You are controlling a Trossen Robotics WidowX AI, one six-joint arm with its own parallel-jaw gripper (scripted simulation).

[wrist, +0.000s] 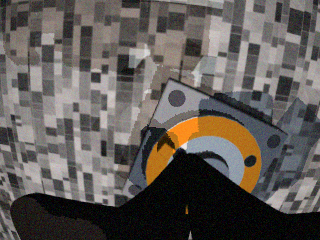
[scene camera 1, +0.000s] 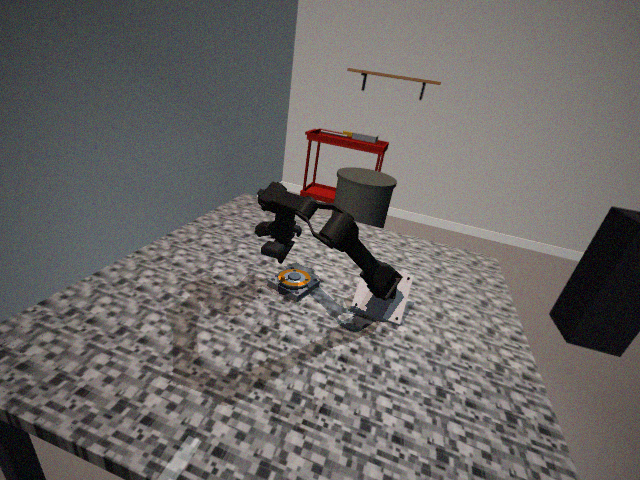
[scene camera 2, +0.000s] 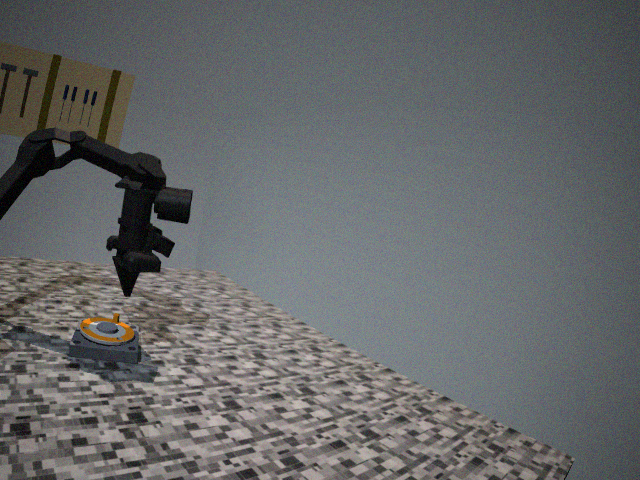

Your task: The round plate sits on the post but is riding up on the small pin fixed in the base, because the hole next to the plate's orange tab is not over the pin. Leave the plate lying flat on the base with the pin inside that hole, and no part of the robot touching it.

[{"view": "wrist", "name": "my gripper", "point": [185,160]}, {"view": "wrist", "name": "round plate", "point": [197,134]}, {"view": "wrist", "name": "square grey base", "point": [178,101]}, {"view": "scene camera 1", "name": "my gripper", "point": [280,263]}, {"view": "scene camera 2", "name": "my gripper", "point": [127,296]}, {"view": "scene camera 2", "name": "round plate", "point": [88,327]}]
